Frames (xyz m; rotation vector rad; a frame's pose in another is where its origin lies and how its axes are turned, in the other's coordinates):
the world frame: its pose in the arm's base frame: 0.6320 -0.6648 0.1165 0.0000 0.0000 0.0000
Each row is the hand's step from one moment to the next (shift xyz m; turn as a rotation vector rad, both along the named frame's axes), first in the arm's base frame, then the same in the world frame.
Working: the arm's base frame: its pose in the world frame: -0.6320 0.6648 -0.1165 0.0000 0.0000 0.0000

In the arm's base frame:
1: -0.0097 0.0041 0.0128 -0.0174 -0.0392 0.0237
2: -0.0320 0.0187 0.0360 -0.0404 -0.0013 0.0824
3: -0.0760 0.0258 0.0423 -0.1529 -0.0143 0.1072
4: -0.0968 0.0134 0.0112 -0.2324 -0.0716 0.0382
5: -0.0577 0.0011 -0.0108 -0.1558 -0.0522 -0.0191
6: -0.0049 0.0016 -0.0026 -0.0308 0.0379 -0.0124
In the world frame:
1: -0.0097 0.0041 0.0128 -0.0174 -0.0392 0.0237
2: -0.0320 0.0187 0.0360 -0.0404 -0.0013 0.0824
3: -0.0760 0.0258 0.0423 -0.1529 -0.0143 0.1072
4: -0.0968 0.0134 0.0112 -0.2324 -0.0716 0.0382
5: -0.0577 0.0011 -0.0108 -0.1558 -0.0522 -0.0191
6: -0.0049 0.0016 -0.0026 -0.0308 0.0379 -0.0124

